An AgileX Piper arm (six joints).
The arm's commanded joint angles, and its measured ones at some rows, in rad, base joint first. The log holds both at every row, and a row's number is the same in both.
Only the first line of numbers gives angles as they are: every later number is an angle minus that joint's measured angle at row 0.
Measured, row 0: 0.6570 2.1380 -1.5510 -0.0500 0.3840 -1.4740
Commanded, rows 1 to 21: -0.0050 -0.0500 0.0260 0.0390 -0.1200 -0.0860; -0.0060 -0.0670 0.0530 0.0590 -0.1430 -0.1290; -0.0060 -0.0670 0.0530 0.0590 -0.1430 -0.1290; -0.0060 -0.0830 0.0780 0.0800 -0.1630 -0.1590; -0.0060 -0.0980 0.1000 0.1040 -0.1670 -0.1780; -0.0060 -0.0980 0.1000 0.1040 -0.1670 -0.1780; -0.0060 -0.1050 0.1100 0.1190 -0.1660 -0.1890; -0.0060 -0.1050 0.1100 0.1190 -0.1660 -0.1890; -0.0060 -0.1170 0.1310 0.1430 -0.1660 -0.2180; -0.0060 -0.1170 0.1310 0.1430 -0.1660 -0.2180; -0.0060 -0.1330 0.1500 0.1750 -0.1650 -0.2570; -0.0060 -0.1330 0.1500 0.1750 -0.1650 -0.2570; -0.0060 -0.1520 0.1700 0.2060 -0.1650 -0.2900; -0.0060 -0.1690 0.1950 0.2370 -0.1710 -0.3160; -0.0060 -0.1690 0.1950 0.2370 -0.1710 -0.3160; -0.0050 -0.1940 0.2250 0.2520 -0.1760 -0.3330; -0.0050 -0.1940 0.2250 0.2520 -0.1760 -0.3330; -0.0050 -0.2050 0.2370 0.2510 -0.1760 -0.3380; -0.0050 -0.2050 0.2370 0.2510 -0.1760 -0.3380; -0.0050 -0.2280 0.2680 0.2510 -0.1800 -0.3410; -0.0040 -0.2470 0.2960 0.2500 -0.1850 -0.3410
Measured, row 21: -0.0040 -0.1980 0.2740 0.2370 -0.1100 -0.3210
